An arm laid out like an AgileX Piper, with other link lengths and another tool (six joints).
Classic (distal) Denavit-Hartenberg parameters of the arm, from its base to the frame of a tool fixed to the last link. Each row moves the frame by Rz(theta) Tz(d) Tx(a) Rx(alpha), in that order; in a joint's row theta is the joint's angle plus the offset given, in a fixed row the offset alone. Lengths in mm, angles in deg.
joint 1: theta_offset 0, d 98.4, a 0, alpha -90
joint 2: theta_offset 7.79, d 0, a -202.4, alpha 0
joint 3: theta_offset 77.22, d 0, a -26.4, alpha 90
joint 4: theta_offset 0, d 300.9, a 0, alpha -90
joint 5: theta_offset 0, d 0, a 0, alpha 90
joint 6: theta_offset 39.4, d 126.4, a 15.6, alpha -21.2
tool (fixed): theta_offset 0, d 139.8, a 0, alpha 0
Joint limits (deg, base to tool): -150..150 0..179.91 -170..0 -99.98..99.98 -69.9..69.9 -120..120
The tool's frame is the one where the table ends.
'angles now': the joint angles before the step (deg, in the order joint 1, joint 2, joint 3, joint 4, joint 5, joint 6). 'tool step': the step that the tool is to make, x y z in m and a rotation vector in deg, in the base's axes. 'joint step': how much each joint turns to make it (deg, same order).
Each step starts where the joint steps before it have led.
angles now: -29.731 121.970 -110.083 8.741 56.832 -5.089
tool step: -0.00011 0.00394 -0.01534 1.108 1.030 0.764
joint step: 0.000 1.819 -0.178 0.893 -0.064 -1.002
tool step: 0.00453 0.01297 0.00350 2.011 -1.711 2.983
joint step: -0.321 0.225 0.004 4.509 0.059 -4.451
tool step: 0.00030 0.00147 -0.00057 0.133 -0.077 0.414
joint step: 0.000 0.114 -0.004 0.380 0.001 -0.533
